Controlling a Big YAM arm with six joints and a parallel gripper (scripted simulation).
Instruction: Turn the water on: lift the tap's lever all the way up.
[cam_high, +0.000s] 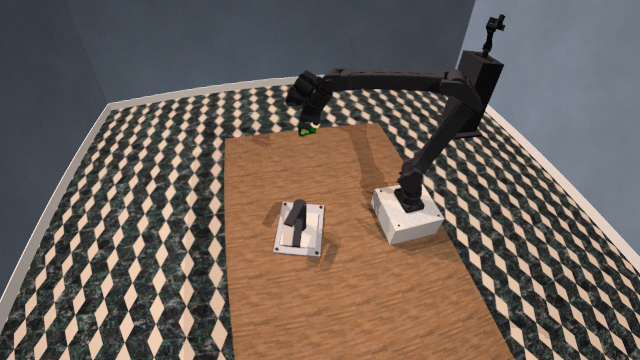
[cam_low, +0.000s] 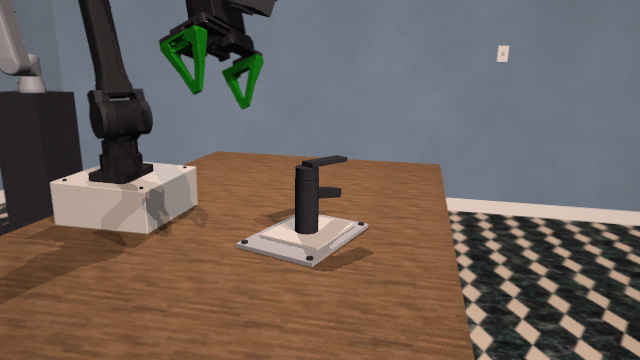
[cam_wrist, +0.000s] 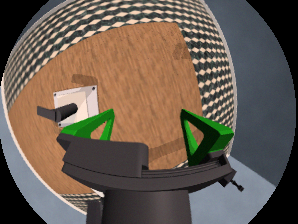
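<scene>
Right now the lever is 90 mm ahead of my hand, 290 mm to the left of it and 150 mm below it. Round my hand: black tap: 80 mm ahead, 270 mm to the left, 200 mm below.
</scene>
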